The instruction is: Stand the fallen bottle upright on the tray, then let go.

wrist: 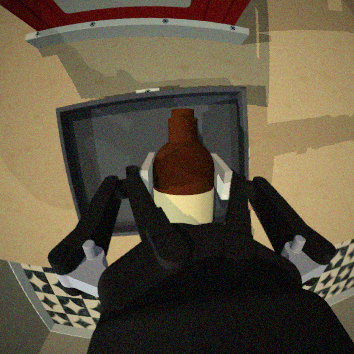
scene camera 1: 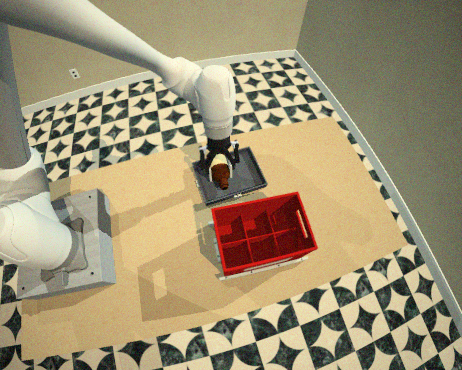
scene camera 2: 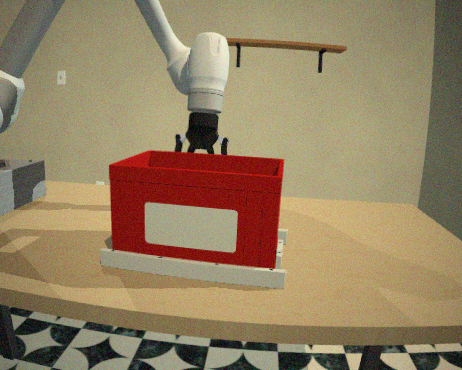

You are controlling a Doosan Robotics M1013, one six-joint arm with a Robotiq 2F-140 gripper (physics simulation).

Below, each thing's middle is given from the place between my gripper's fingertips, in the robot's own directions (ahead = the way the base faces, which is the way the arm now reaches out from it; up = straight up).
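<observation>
There is the brown bottle (wrist: 183, 169). Measured from the bottle, my hand is 2 cm below it and 1 cm to the right of it.
</observation>
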